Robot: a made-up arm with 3 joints. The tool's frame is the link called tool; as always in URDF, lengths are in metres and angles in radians.
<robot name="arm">
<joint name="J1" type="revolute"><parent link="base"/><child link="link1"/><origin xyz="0.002 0.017 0.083" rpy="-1.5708 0 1.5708"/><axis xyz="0 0 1"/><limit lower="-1.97" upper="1.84" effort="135" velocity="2.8"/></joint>
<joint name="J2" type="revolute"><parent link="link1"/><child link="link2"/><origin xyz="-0.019 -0.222 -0.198" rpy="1.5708 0 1.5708"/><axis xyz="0 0 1"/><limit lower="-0.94" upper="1.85" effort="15" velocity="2.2"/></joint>
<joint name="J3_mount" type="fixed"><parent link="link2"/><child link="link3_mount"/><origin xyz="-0.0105 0.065 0.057" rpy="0 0 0"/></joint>
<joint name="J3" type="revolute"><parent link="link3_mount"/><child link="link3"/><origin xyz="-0.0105 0.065 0.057" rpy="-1.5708 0 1.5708"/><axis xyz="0 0 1"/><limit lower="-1.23" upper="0.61" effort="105" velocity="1"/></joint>
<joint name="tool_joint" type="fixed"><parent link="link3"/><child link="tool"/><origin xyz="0.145 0.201 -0.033" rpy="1.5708 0 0"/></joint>
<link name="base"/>
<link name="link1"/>
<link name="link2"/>
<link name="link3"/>
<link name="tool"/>
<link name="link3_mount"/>
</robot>
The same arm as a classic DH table. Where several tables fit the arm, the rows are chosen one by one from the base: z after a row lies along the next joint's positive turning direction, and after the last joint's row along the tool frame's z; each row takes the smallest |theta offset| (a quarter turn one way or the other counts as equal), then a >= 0, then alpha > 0; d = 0 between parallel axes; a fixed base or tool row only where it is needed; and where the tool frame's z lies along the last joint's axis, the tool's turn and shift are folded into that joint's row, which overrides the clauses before.
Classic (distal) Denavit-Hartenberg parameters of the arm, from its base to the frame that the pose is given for. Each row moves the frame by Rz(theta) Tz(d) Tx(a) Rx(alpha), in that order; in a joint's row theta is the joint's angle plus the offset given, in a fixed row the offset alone. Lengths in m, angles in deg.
base (fixed): d 0.083; theta0 90; a 0.017; alpha -90
J1: d -0.2; theta0 -90; a 0.222; alpha -90
J2: d 0.095; theta0 -90; a 0.13; alpha -90
J3: d -0.012; theta0 0; a 0.145; alpha 90
tool (fixed): d -0.201; theta0 0; a 0; alpha 0
Joint limits (deg, base to tool): -112.87..105.42 -53.86..106 -70.47..34.95

